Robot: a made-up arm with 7 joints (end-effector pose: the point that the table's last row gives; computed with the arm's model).
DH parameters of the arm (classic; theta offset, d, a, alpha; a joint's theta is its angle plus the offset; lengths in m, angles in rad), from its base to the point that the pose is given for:
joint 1: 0 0.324 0 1.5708
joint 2: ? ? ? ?
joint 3: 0 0.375 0.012 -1.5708
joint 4: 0 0.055 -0.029 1.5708
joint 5: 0 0.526 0 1.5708
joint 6: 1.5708 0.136 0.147 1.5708
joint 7: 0 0.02 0 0
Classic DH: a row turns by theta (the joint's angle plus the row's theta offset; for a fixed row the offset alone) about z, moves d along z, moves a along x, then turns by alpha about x.
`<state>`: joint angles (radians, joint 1 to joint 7).
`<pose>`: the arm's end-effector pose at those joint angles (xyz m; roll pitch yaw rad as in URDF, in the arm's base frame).
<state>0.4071 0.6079 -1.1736 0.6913 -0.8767 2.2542 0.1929</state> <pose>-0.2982 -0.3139 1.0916 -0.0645 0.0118 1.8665</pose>
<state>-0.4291 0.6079 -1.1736 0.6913 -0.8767 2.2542 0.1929</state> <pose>-0.4328 0.0109 1.0916 -0.0645 0.0118 1.0303</pose>
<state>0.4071 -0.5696 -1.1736 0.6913 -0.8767 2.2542 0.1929</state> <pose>0.5783 0.0640 0.9859 1.1120 0.1074 1.9460</pose>
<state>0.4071 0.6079 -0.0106 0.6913 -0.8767 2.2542 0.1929</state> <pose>-0.3455 -0.1589 1.1041 0.2083 0.5967 2.9419</pose>
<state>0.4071 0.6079 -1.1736 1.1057 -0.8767 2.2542 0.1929</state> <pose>-0.1304 -0.4264 1.0588 0.1006 -0.2999 2.0630</pose>
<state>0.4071 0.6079 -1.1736 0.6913 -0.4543 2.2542 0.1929</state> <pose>-0.3298 -0.3693 1.0468 -0.3074 0.1232 2.1786</pose>
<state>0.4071 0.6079 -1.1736 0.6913 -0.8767 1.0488 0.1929</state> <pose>-0.2946 -0.4274 1.2157 -0.5992 -1.1253 2.2969</pose>
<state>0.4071 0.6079 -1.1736 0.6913 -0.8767 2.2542 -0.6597</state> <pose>-0.2982 -0.3139 1.0916 -0.0513 -0.0408 1.0154</pose>
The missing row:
joint 2: 0 0.073 0 -1.5708
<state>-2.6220 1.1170 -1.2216 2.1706 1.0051 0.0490 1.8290</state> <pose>-0.4066 0.4128 0.4408 0.5222 1.0573 -1.4062</pose>
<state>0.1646 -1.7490 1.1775 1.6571 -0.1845 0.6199 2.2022</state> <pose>0.2845 0.5818 -0.0694 1.7882 0.6014 -1.7157</pose>
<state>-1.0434 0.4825 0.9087 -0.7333 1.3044 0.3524 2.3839</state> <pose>-0.6348 0.3551 1.0528 -1.5411 -0.2484 -0.0261</pose>
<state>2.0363 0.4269 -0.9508 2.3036 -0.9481 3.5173 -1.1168</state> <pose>0.3329 0.2491 0.5857 0.3540 0.3919 -2.6546</pose>
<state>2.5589 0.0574 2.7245 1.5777 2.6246 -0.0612 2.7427</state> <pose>0.5835 -0.4233 0.6405 0.5063 0.1943 1.8259</pose>
